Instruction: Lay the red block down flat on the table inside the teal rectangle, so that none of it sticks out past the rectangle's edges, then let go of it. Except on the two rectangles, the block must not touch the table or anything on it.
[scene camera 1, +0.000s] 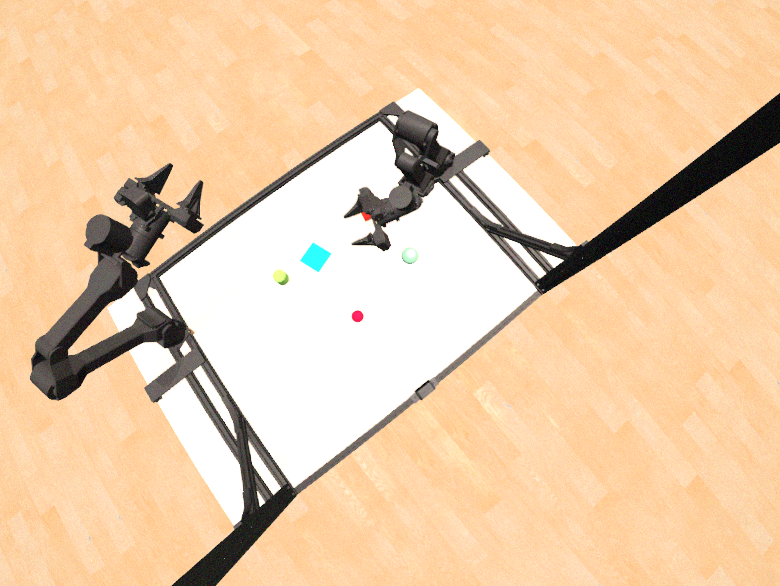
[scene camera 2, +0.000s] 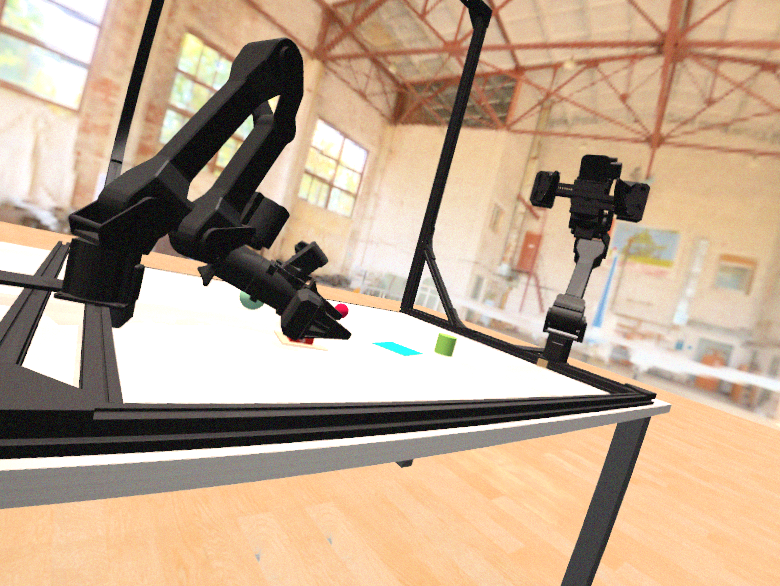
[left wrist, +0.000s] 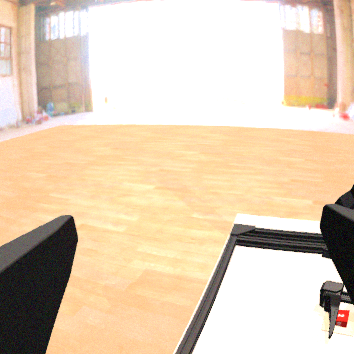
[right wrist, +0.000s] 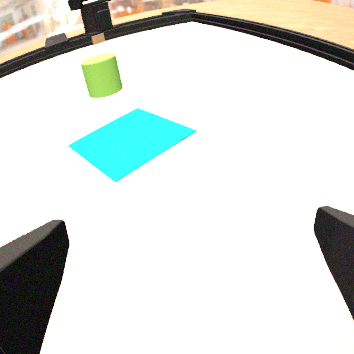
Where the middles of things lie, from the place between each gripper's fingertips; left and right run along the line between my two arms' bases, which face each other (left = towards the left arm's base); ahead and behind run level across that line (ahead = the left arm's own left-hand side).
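Teal rectangle (right wrist: 117, 148): my right hand 12 cm to the right of it, 3 cm above it. Yellow-green cylinder (right wrist: 101, 74), from my right hand: 23 cm to the left, 1 cm behind, 1 cm below.
Yellow-green cylinder: my left gripper 2 cm to the left of it, 18 cm past it, 33 cm above it. Teal rectangle, from my left hand: 13 cm to the right, 18 cm behind, 35 cm below.
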